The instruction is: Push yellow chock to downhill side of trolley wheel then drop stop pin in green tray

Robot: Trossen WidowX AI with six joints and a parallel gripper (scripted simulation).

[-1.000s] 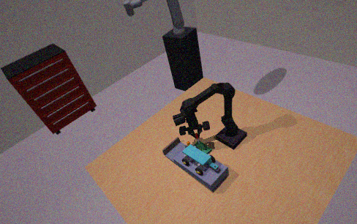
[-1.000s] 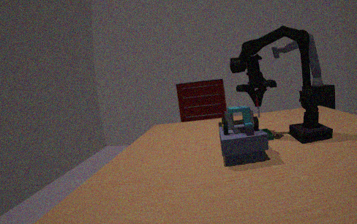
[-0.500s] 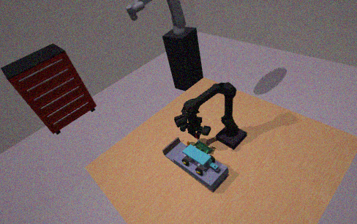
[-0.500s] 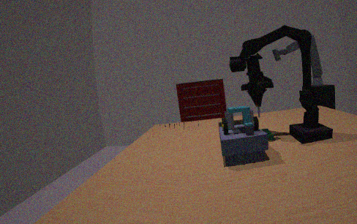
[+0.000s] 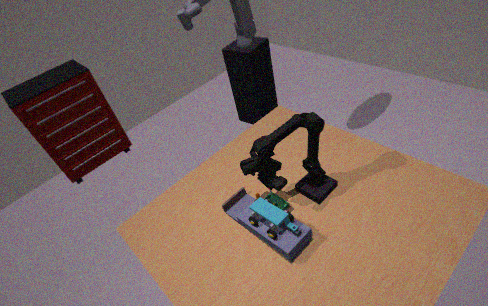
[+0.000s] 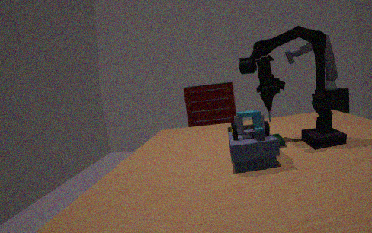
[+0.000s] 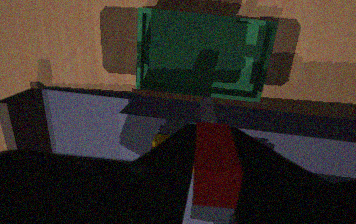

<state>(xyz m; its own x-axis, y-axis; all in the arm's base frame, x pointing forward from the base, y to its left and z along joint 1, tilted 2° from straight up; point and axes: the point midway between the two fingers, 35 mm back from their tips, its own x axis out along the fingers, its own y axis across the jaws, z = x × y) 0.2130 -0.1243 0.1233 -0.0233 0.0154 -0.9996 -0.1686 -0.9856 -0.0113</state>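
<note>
My gripper tip is 2 cm past the green tray and 14 cm above it. Also, from my gripper tip: yellow chock 5 cm ahead, 2 cm to the right, 6 cm below; then teal trolley 12 cm ahead, 7 cm to the left, 3 cm below; then red-headed stop pin right at my gripper tip.
</note>
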